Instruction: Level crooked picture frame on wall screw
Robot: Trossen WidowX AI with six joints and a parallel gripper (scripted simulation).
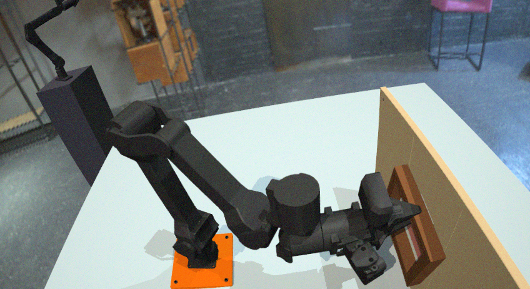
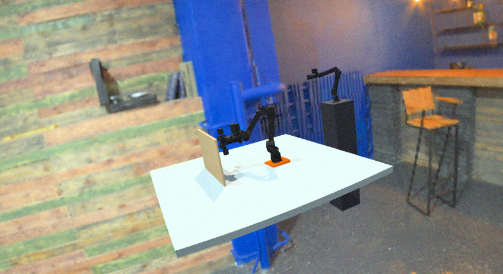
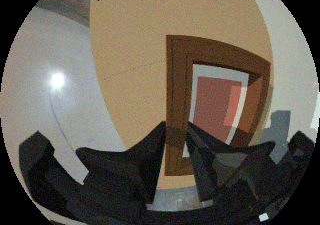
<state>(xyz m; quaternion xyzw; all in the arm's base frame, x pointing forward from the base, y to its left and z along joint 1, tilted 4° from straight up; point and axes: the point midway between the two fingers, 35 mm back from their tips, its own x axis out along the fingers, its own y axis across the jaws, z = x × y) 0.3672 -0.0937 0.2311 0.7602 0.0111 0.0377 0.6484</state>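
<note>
Now: the brown picture frame 50 mm below my gripper tip and 10 mm to the left of it. Also, from my gripper tip: tan wall board: 60 mm below, 20 mm ahead, 10 mm to the left.
</note>
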